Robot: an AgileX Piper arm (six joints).
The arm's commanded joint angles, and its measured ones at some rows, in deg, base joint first. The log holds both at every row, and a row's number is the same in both.
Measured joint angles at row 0:
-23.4 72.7 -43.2 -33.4 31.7 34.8
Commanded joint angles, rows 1 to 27:
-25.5 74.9 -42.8 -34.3 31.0 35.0
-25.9 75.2 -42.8 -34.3 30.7 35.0
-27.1 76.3 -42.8 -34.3 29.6 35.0
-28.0 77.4 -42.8 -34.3 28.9 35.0
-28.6 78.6 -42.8 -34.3 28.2 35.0
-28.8 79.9 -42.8 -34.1 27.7 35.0
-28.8 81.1 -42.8 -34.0 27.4 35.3
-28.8 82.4 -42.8 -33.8 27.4 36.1
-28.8 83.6 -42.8 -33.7 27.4 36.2
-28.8 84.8 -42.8 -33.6 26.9 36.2
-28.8 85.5 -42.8 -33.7 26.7 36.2
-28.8 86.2 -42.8 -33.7 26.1 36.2
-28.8 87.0 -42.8 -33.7 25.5 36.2
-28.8 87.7 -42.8 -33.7 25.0 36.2
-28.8 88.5 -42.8 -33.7 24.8 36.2
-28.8 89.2 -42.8 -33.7 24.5 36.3
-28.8 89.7 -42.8 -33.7 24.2 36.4
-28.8 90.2 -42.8 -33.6 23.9 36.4
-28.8 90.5 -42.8 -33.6 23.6 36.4
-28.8 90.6 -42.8 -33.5 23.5 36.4
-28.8 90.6 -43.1 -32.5 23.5 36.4
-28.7 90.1 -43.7 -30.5 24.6 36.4
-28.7 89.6 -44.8 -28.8 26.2 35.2
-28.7 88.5 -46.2 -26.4 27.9 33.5
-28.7 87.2 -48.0 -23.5 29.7 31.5
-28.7 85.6 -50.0 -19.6 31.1 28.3
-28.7 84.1 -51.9 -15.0 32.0 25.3
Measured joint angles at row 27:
-28.6 89.0 -46.0 -27.0 26.7 33.9
